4 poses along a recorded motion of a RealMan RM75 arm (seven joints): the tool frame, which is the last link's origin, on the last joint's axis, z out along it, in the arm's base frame.
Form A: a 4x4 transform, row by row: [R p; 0 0 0 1], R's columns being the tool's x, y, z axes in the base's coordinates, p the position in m. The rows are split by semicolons.
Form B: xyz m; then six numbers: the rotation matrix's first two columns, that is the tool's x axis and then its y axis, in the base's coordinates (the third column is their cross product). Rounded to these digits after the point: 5 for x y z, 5 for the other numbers.
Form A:
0.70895 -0.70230 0.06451 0.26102; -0.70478 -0.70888 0.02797 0.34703; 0.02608 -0.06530 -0.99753 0.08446; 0 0 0 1
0.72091 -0.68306 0.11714 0.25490; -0.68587 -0.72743 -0.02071 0.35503; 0.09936 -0.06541 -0.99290 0.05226; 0 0 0 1
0.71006 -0.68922 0.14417 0.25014; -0.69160 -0.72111 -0.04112 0.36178; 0.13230 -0.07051 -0.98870 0.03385; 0 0 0 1
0.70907 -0.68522 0.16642 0.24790; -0.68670 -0.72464 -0.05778 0.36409; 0.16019 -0.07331 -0.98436 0.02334; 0 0 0 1
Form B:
0.26102 0.34703 0.08446 0.70895 -0.70478 0.02608 -0.70230 -0.70888 -0.06530
0.25490 0.35503 0.05226 0.72091 -0.68587 0.09936 -0.68306 -0.72743 -0.06541
0.25014 0.36178 0.03385 0.71006 -0.69160 0.13230 -0.68922 -0.72111 -0.07051
0.24790 0.36409 0.02334 0.70907 -0.68670 0.16019 -0.68522 -0.72464 -0.07331

